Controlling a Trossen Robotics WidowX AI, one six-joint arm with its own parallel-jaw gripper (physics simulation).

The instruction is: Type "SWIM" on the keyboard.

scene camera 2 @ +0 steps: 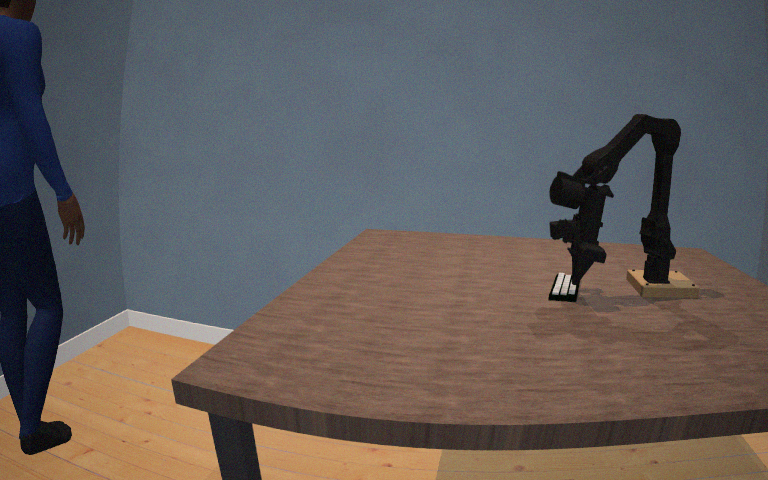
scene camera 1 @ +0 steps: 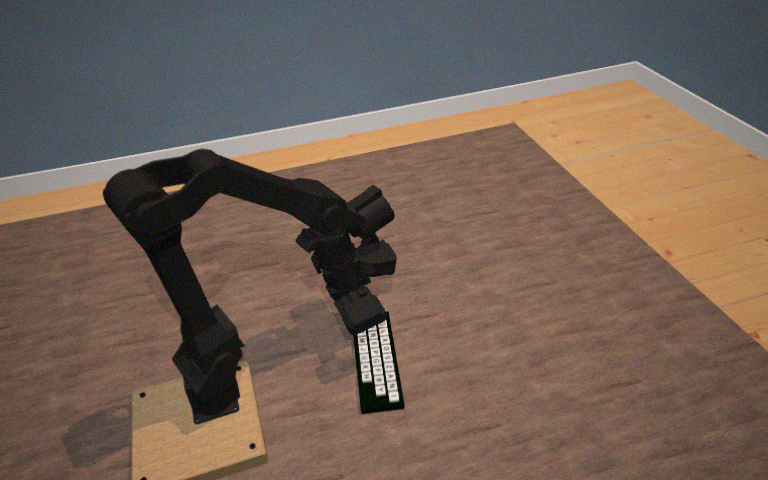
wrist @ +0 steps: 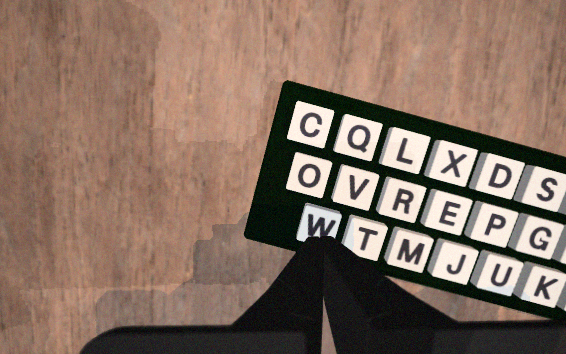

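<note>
The dark green keyboard lies on the table with three rows of white letter keys. My gripper is shut and empty, pointing down. In the wrist view its tips cover the lower edge of the W key; whether they touch or press it I cannot tell. The T key and M key are to the right of W in the same row. The S key is in the top row at the right edge. The I key is at the keyboard's near end in scene camera 1.
The arm's wooden base plate stands on the brown table, beside the keyboard. A person in blue stands beyond the table at the left of scene camera 2.
</note>
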